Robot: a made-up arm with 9 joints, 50 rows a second.
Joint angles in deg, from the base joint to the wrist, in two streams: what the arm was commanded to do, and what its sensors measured. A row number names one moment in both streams.
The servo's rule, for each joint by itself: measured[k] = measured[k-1] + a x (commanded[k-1-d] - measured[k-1]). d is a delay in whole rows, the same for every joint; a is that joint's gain. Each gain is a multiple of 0.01, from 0.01 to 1. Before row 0 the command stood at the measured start. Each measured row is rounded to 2 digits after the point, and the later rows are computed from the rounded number. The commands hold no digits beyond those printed.
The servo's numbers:
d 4
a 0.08 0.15 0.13 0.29 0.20 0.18 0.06 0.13 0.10
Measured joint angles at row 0:
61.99 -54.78 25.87 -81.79 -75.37 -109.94 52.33 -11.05 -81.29
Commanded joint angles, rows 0 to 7:
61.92 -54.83 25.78 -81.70 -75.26 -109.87 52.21 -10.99 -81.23
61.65 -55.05 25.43 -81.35 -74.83 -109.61 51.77 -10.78 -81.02
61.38 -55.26 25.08 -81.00 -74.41 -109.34 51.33 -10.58 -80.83
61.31 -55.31 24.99 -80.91 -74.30 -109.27 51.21 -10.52 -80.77
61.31 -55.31 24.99 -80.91 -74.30 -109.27 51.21 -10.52 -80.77
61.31 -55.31 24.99 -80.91 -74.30 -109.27 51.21 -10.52 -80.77
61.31 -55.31 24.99 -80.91 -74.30 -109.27 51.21 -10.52 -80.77
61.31 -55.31 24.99 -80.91 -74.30 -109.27 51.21 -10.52 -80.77
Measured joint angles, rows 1 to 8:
61.99 -54.78 25.87 -81.79 -75.37 -109.94 52.33 -11.05 -81.29
61.99 -54.78 25.87 -81.79 -75.37 -109.94 52.33 -11.05 -81.29
61.99 -54.78 25.87 -81.79 -75.37 -109.94 52.33 -11.05 -81.29
61.99 -54.78 25.87 -81.79 -75.37 -109.94 52.33 -11.05 -81.29
61.98 -54.79 25.86 -81.76 -75.35 -109.93 52.32 -11.04 -81.28
61.95 -54.83 25.80 -81.64 -75.25 -109.87 52.29 -11.01 -81.25
61.90 -54.89 25.71 -81.45 -75.08 -109.77 52.23 -10.95 -81.21
61.85 -54.95 25.62 -81.29 -74.92 -109.68 52.17 -10.89 -81.17

